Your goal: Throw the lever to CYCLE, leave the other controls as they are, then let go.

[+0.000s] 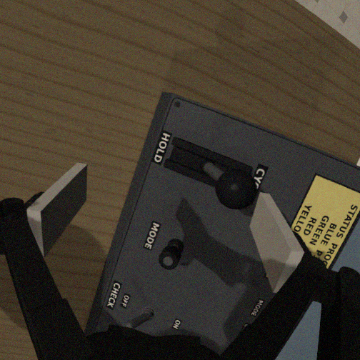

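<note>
The lever, with a round black knob point(235, 189) on a short grey shaft point(213, 170), leans toward the CYCLE end of its slot point(192, 157). The knob partly covers the CYCLE label point(260, 176); the HOLD label point(162, 148) is at the opposite end. My gripper point(171, 196) is wide open and empty above the dark control panel point(220, 120). Its right finger pad is beside the knob at the lower right; whether they touch I cannot tell. Its left finger pad is out past the panel's left edge, over the wooden table.
A small black MODE knob point(171, 255) stands between the fingers. A CHECK toggle point(141, 318) with OFF and ON labels is near the gripper's base. A yellow status label point(320, 200) lies behind the right finger. The wooden table point(90, 75) surrounds the panel's left and upper edges.
</note>
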